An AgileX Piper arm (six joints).
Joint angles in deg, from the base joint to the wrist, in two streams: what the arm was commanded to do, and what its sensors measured. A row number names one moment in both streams.
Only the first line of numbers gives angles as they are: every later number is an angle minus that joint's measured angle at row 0.
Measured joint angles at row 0:
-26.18, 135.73, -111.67, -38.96, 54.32, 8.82
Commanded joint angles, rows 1 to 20:
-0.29, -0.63, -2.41, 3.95, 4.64, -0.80
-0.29, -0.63, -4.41, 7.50, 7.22, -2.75
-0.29, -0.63, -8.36, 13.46, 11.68, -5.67
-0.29, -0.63, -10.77, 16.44, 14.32, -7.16
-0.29, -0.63, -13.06, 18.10, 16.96, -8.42
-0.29, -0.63, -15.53, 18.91, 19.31, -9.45
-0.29, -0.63, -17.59, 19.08, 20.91, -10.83
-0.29, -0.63, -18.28, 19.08, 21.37, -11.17
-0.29, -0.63, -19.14, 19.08, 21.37, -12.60
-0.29, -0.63, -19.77, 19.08, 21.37, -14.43
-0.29, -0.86, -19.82, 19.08, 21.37, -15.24
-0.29, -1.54, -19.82, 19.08, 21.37, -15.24
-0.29, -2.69, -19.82, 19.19, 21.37, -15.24
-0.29, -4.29, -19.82, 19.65, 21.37, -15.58
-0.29, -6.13, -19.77, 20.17, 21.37, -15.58
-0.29, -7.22, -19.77, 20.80, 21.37, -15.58
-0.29, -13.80, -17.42, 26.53, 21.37, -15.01
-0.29, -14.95, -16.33, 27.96, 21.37, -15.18
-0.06, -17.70, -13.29, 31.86, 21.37, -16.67
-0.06, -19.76, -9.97, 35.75, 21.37, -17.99
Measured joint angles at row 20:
0.00, -17.07, -13.92, 30.71, 15.24, -15.92
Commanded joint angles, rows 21 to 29:
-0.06, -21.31, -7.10, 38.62, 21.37, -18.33
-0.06, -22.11, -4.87, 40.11, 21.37, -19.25
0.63, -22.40, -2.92, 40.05, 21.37, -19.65
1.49, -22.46, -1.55, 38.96, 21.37, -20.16
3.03, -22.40, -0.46, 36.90, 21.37, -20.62
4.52, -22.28, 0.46, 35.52, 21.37, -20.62
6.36, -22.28, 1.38, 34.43, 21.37, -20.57
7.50, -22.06, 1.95, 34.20, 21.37, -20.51
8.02, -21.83, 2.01, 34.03, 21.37, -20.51
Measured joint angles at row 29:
7.39, -21.83, 1.43, 35.18, 15.52, -19.99
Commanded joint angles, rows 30 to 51:
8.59, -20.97, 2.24, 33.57, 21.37, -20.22
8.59, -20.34, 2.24, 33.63, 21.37, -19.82
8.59, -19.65, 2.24, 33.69, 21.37, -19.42
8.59, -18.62, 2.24, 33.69, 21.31, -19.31
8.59, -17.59, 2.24, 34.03, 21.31, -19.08
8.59, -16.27, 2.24, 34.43, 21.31, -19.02
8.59, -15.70, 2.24, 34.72, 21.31, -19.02
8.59, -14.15, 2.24, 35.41, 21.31, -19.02
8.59, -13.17, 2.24, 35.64, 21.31, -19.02
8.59, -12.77, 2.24, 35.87, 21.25, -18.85
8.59, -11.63, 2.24, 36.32, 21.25, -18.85
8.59, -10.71, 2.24, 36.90, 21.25, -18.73
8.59, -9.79, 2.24, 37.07, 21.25, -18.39
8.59, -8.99, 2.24, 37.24, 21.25, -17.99
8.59, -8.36, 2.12, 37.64, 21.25, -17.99
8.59, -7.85, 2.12, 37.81, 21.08, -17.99
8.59, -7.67, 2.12, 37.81, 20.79, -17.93
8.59, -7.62, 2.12, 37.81, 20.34, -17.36
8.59, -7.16, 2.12, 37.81, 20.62, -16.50
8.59, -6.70, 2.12, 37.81, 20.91, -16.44
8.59, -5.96, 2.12, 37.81, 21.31, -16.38
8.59, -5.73, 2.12, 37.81, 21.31, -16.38
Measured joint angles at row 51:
8.53, -6.64, 1.89, 37.70, 15.41, -16.67
